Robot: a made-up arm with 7 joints.
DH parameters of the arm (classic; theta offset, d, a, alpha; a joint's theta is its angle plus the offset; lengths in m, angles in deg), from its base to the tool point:
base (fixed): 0 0 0 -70
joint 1: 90 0 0 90
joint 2: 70 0 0 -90
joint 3: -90 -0.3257 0.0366 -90
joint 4: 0 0 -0.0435 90
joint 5: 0 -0.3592 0 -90
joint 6: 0 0 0 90
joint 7: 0 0 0 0
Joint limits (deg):
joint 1: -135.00..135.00
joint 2: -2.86..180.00
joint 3: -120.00..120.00
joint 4: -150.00..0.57
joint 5: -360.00..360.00
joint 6: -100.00..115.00
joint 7: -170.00..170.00
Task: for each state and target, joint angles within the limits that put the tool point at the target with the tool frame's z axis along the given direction. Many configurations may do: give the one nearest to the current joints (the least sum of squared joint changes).
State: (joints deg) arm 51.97 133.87 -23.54 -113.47 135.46 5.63 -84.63
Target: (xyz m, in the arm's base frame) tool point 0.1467 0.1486 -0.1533 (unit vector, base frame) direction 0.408 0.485 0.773
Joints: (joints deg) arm 33.89 138.67 -25.92 -149.53 148.91 28.64 -84.63
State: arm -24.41 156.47 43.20 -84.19 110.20 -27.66 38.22
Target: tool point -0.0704 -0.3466 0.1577 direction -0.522 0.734 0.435
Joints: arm -32.33 180.00 76.46 -125.19 125.73 13.92 38.22
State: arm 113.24 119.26 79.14 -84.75 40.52 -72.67 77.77
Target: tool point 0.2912 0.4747 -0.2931 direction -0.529 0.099 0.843
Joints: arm 127.39 137.15 59.00 -61.64 31.99 -28.42 77.77
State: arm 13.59 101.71 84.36 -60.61 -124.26 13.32 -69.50
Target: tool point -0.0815 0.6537 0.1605 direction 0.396 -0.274 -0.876
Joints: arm 26.01 84.30 101.73 -34.34 -133.34 46.13 -69.50
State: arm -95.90 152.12 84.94 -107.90 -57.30 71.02 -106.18
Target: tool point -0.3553 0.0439 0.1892 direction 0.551 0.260 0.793
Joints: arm -87.10 121.22 66.69 -121.59 -102.63 62.80 -106.18
